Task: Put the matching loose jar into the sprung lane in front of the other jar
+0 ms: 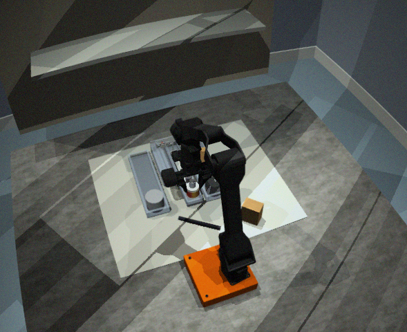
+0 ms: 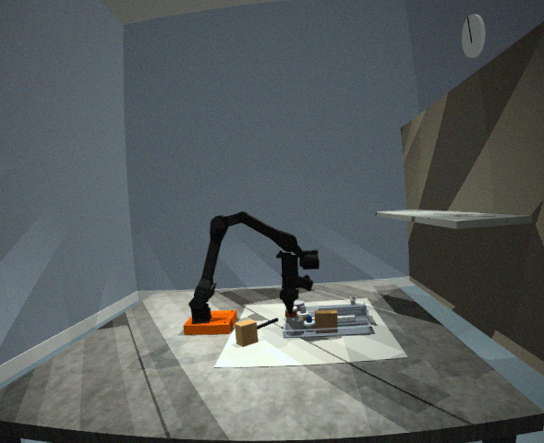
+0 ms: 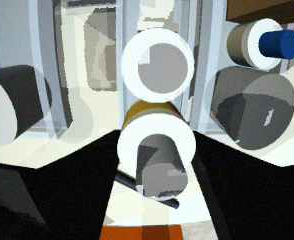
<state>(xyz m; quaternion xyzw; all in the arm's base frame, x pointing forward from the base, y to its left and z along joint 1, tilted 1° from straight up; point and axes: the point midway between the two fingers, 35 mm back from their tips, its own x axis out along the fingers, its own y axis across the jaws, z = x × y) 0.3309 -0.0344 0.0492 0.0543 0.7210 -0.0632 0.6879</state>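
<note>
Right now my gripper tip is 10 cm past the black rod, 5 cm above it and 3 cm to the right of it. The rest, counted from my gripper tip: brown box 16 cm behind, 13 cm to the right, 2 cm below.
</note>
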